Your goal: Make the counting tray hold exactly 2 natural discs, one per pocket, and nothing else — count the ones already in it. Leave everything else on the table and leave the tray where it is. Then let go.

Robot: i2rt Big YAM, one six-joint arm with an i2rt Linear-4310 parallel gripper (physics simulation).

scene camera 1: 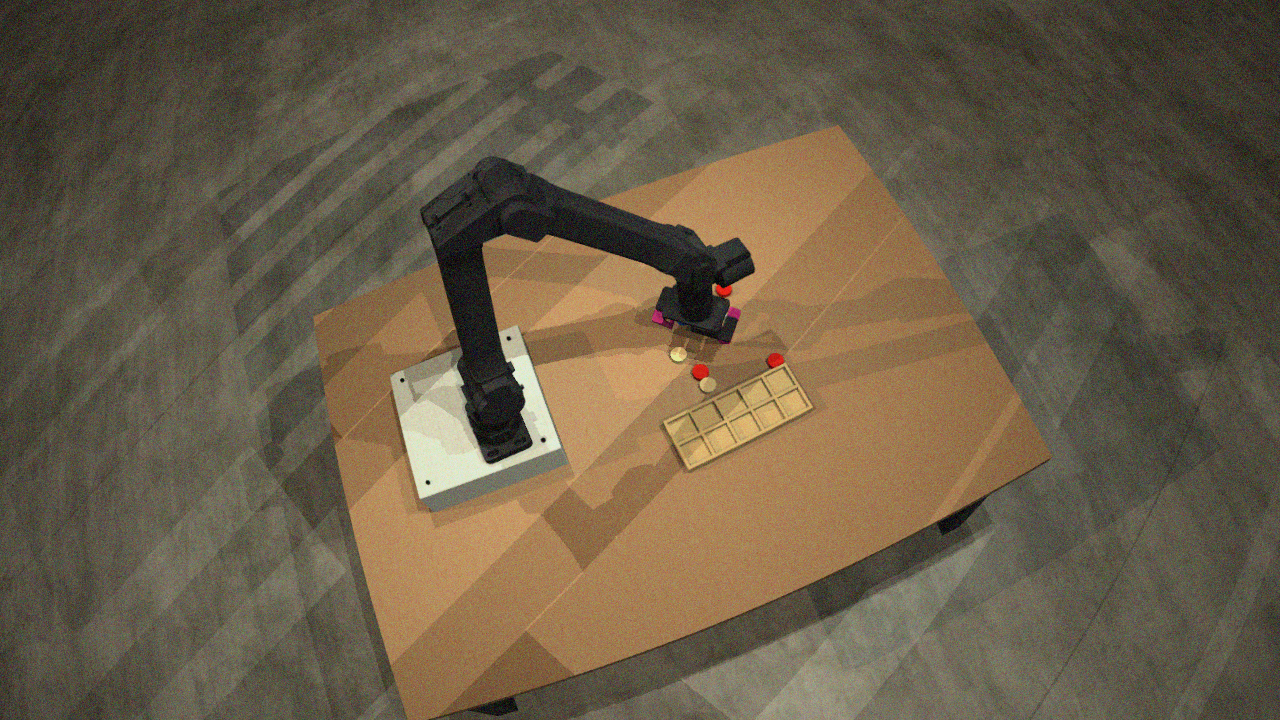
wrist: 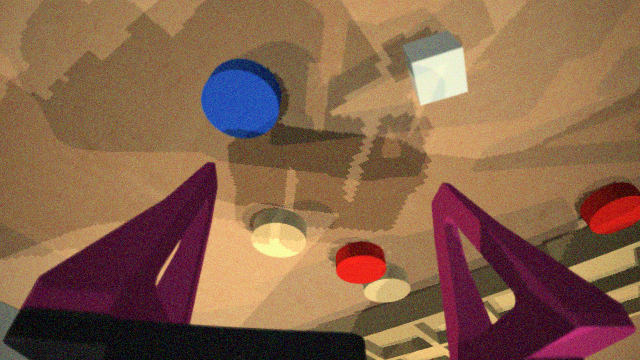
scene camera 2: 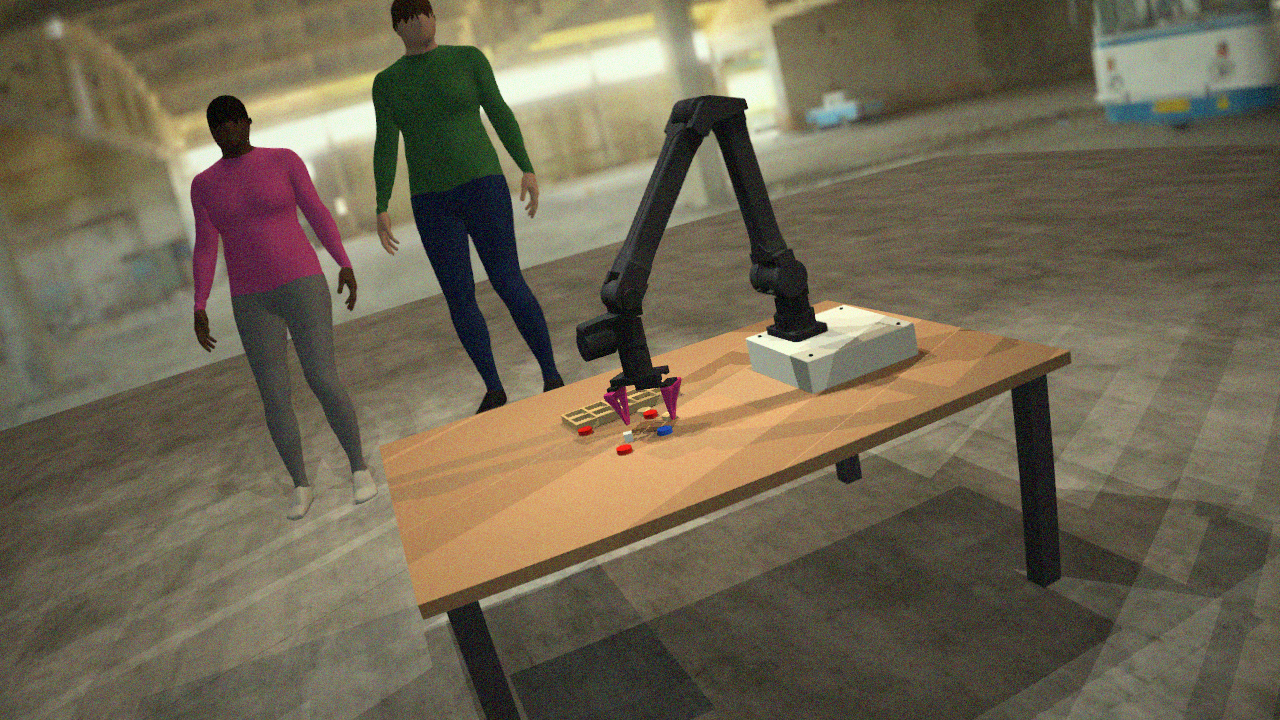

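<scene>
The counting tray [scene camera 1: 750, 437] [scene camera 2: 590, 423] [wrist: 595, 263] is a pale wooden grid of square pockets; no disc shows in its pockets in the scene camera 1 view. One natural disc [scene camera 1: 678, 354] [wrist: 278, 240] lies flat on the table, apart from the tray. A second natural disc [scene camera 1: 708, 385] [wrist: 387, 287] lies near the tray's long side, close beside a red disc [scene camera 1: 699, 371] [wrist: 361, 265]. My gripper [scene camera 2: 650, 420] [wrist: 330, 183] is open and empty above the table, its magenta fingers wide apart. In the wrist view the first natural disc shows between the fingers, lower in the picture than the tips.
A second red disc [scene camera 1: 776, 360] [scene camera 2: 585, 431] [wrist: 612, 210] lies by a tray corner. A third red disc [scene camera 1: 724, 290] [scene camera 2: 623, 449] lies farther from the tray. A blue disc [scene camera 2: 664, 430] [wrist: 241, 100] and a white cube [scene camera 2: 627, 436] [wrist: 440, 75] lie near the gripper.
</scene>
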